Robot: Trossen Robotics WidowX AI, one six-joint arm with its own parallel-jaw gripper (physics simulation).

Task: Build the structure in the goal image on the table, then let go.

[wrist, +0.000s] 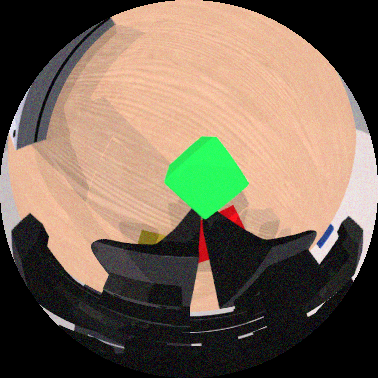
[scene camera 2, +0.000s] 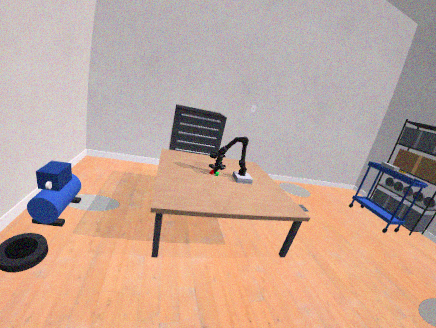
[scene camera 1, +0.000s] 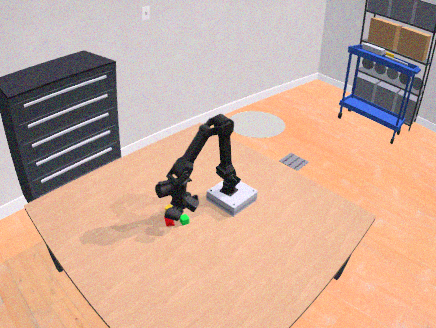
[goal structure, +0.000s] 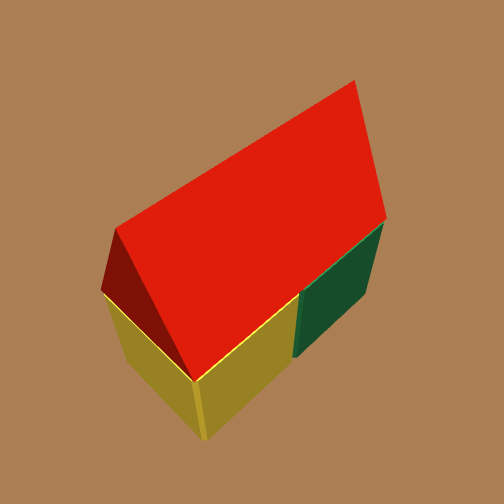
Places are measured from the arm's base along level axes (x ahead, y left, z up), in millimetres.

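Pixels of known places: gripper, fingertip midpoint: [wrist: 200, 209] [scene camera 2: 214, 173]; arm's base, link origin: [scene camera 2: 241, 174] [scene camera 1: 228, 190].
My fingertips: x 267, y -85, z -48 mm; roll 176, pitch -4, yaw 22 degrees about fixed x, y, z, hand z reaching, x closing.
Observation:
Ahead of a thing's pixels: the offset from my fingertips to its top centre. Level surfaces: height alone.
My gripper [scene camera 1: 175, 215] [wrist: 200, 209] is shut, with its fingertips together and no block visibly held between them. A green cube {dx -14, dy +30, dz +26 mm} [scene camera 1: 184, 219] [scene camera 2: 217, 174] [wrist: 206, 177] is just ahead of the fingertips in the wrist view. A red block {dx +20, dy -24, dz +22 mm} [scene camera 1: 170, 221] [scene camera 2: 212, 172] [wrist: 203, 245] is beneath and behind the fingers, largely hidden by them; parts of it show through the gap and to the right of the tips. A yellow block {dx -22, dy -62, dz +26 mm} [scene camera 1: 168, 207] [wrist: 148, 237] is partly hidden behind the left finger. Whether the blocks touch one another is hidden.
The blocks are on the wooden table {dz -7 mm} [scene camera 1: 240, 270] [scene camera 2: 200, 197]. The arm's white and grey base [scene camera 1: 243, 204] [scene camera 2: 243, 179] stands to the right of the blocks in both scene views; its edge shows at the upper left of the wrist view. A black drawer cabinet [scene camera 1: 65, 125] stands behind the table.

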